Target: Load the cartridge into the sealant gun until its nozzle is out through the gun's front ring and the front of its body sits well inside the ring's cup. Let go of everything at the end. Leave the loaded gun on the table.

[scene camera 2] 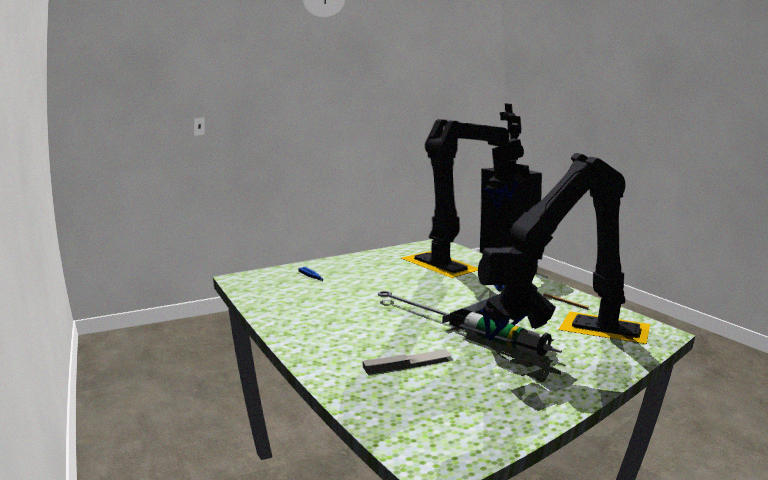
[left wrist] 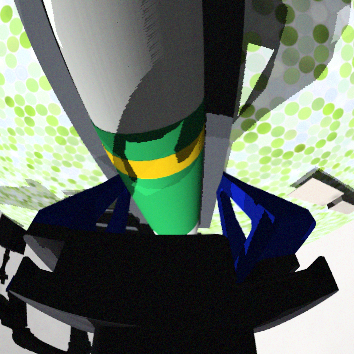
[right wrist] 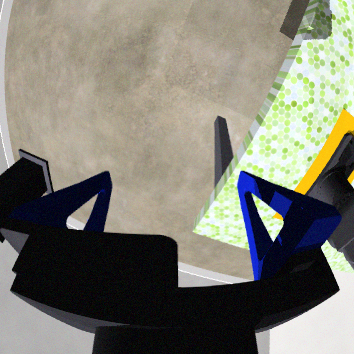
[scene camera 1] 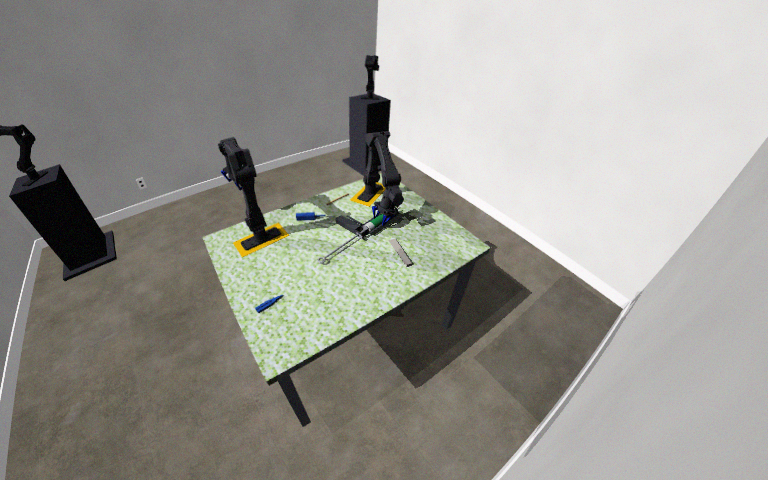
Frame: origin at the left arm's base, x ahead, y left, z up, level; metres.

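Seen in the pictures: left gripper, fingertip midpoint: (scene camera 2: 497, 334) (left wrist: 173, 177) (scene camera 1: 378, 222); right gripper, fingertip midpoint: (scene camera 2: 504, 203) (right wrist: 174, 177) (scene camera 1: 235, 185); left arm's base, origin of the base link: (scene camera 2: 606, 327) (scene camera 1: 370, 192); right arm's base, origin of the base link: (scene camera 2: 440, 263) (right wrist: 328, 180) (scene camera 1: 261, 239).
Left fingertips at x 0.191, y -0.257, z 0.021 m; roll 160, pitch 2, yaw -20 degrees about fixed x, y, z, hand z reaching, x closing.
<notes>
Offsets run from my left fingertips to a thing's middle. "spot": to the spot under its first point.
The sealant gun (scene camera 1: 348, 225) (scene camera 2: 451, 318) (left wrist: 217, 155) lies low over the table, its pull rod pointing left in both scene views. The green, white and yellow-banded cartridge {0.006 m ahead, 0.047 m left, 0.004 m up} (scene camera 1: 376, 221) (scene camera 2: 487, 324) (left wrist: 165, 215) lies between its rails. In scene camera 2 a thin nozzle {0.032 m ahead, 0.144 m left, 0.004 m up} (scene camera 2: 555, 349) sticks out past the front ring {spot: 0.038 m ahead, 0.132 m left, 0.016 m up} (scene camera 2: 544, 343); how deep the body sits in the cup is hard to tell. My left gripper (scene camera 1: 381, 216) (scene camera 2: 493, 326) (left wrist: 173, 177) is shut on the gun, fingers outside the rails. My right gripper (scene camera 1: 231, 178) (scene camera 2: 500, 194) (right wrist: 174, 177) is open, empty, raised well away.
A beige-grey block {0.184 m ahead, 0.132 m right, 0.013 m down} (scene camera 1: 400, 252) (scene camera 2: 407, 362) lies beside the gun. One blue bottle {0.347 m back, 0.126 m right, 0.006 m down} (scene camera 1: 305, 216) lies near the gun's handle, another {0.160 m back, 0.672 m right, 0.016 m down} (scene camera 1: 269, 303) (scene camera 2: 309, 273) near a table edge. A brown stick {0.320 m back, 0.098 m left, 0.017 m down} (scene camera 1: 338, 198) (scene camera 2: 566, 301) lies near the left arm's base. Two black pillars (scene camera 1: 62, 217) (scene camera 1: 369, 127) carry other arms.
</notes>
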